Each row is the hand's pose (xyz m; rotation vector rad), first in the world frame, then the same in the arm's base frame.
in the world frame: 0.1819 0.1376 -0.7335 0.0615 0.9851 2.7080
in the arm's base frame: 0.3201 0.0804 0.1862 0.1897 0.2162 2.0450
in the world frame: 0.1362 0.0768 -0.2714 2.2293 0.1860 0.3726
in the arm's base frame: 0.0879 -0.0517 0.5709 2.4160 -0.9712 0.2074
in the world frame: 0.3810 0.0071 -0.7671 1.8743 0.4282 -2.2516
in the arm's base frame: 0.3795 -0.1375 0.1038 -1.8757 -0.0668 1.6042
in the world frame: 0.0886 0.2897 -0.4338 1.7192 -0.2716 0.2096
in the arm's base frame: 0.2525 0.1586 0.5193 1.8508 -1.2142 -0.2812
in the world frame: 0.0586 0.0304 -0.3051 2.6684 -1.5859 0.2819
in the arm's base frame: 0.0174 -0.0129 0.5177 -1.5680 2.2828 -0.1786
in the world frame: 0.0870 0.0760 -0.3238 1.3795 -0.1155 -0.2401
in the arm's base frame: 0.0728 -0.0010 0.5222 1.7194 -0.8584 -0.8243
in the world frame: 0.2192 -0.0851 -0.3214 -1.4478 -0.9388 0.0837
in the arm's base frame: 0.0548 -0.1979 0.4564 -1.3503 -0.4372 -0.8407
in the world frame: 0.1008 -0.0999 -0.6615 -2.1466 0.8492 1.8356
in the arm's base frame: 0.0849 -0.0241 0.1421 -1.3966 0.9720 1.1940
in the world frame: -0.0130 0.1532 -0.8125 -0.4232 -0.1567 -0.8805
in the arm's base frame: 0.2275 0.2567 0.1167 0.0319 0.0113 -1.7226
